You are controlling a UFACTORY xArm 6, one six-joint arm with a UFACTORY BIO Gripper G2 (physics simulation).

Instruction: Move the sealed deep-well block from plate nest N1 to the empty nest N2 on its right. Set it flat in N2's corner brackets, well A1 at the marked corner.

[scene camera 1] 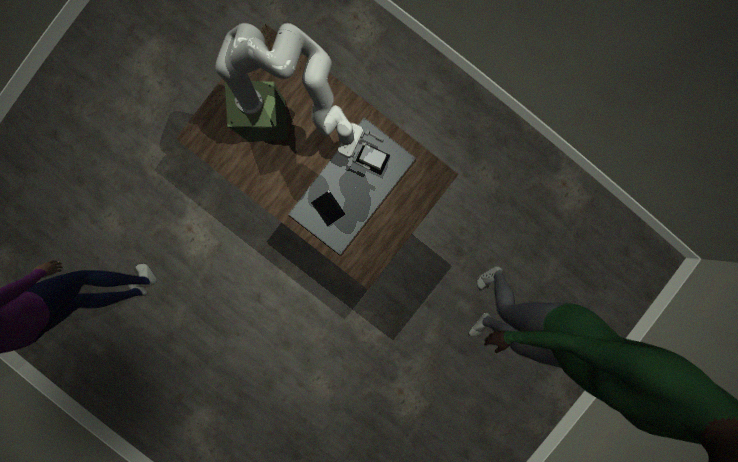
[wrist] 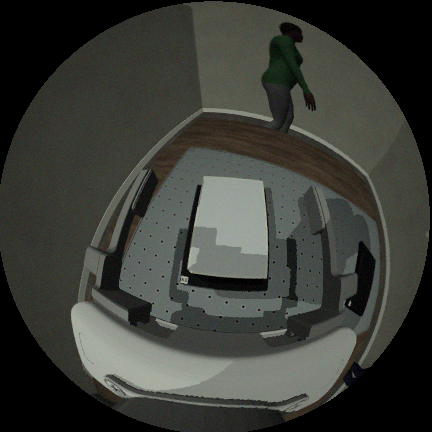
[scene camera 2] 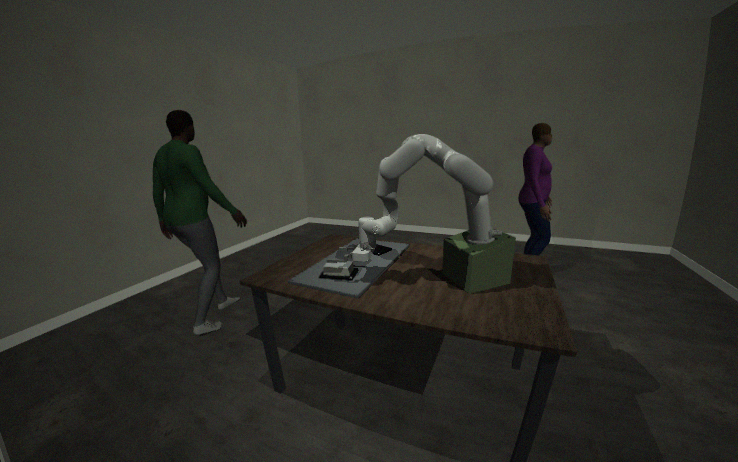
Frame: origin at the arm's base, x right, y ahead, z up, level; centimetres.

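Seen in the pictures: hand at its tool point: point(scene camera 1: 372, 153) point(wrist: 232, 197) point(scene camera 2: 337, 254); arm's base at its link origin: point(scene camera 1: 249, 101) point(scene camera 2: 480, 238).
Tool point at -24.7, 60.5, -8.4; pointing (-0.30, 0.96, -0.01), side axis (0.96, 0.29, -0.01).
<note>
Pixels of each thing's top centre, then the offset from my tool point to it, as dx, dy, dz. Level surfaces: height alone.
- sealed deep-well block at its top centre: point(wrist: 231, 219) point(scene camera 2: 338, 263) point(scene camera 1: 372, 156) +0.2, +0.4, -4.8
- black nest N2 at its top centre: point(wrist: 366, 278) point(scene camera 1: 328, 208) point(scene camera 2: 375, 247) +37.5, +1.1, -8.7
- grey perforated board at its surface level: dz -10.1
- wooden table at its surface level: dz -11.4
The sealed deep-well block point(scene camera 1: 374, 156) point(scene camera 2: 338, 268) point(wrist: 230, 225), pale with a flat top, sits in the black plate nest N1 point(scene camera 2: 326, 275) point(wrist: 227, 283). A small white label shows at a near corner of N1 in the wrist view; its text is too small to read surely. The black nest N2 point(scene camera 1: 327, 208) point(scene camera 2: 382, 249) point(wrist: 366, 280) is empty, with a small white mark at one corner. My gripper point(scene camera 1: 372, 156) point(wrist: 230, 201) is wide open and empty. Its fingers reach out on either side of the block, apart from it. Their exact height is hard to tell.
Both nests are on a grey perforated board point(scene camera 1: 400, 163) point(scene camera 2: 310, 282) point(wrist: 150, 265) on the wooden table point(scene camera 1: 430, 174) point(scene camera 2: 424, 305). The arm stands on a green base box point(scene camera 1: 255, 117) point(scene camera 2: 479, 266). Two people, in green point(scene camera 2: 182, 179) and purple point(scene camera 2: 536, 177), stand away from the table.
</note>
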